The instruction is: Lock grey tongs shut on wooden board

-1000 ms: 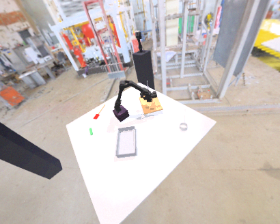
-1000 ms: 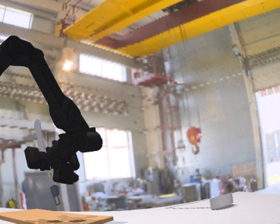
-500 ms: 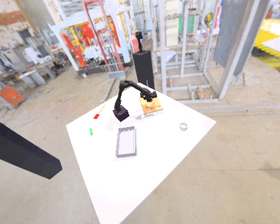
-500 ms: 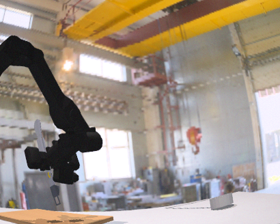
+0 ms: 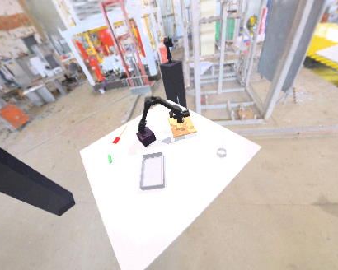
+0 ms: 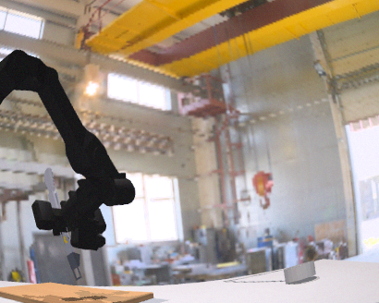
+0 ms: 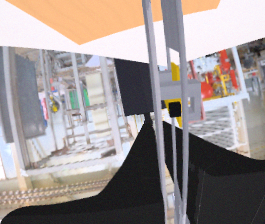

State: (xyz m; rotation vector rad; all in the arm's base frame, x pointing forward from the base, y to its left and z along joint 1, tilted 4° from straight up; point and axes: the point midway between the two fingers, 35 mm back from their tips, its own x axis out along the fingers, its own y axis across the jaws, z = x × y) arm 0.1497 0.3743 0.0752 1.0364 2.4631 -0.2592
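Now: the yellow piece 40 mm ahead of my gripper tip, 40 mm to the right of it and 10 mm below it. From my gripper tip the other things lie so: grey roasting tin: 230 mm ahead, 580 mm to the right, 130 mm below; wooden board: 160 mm below.
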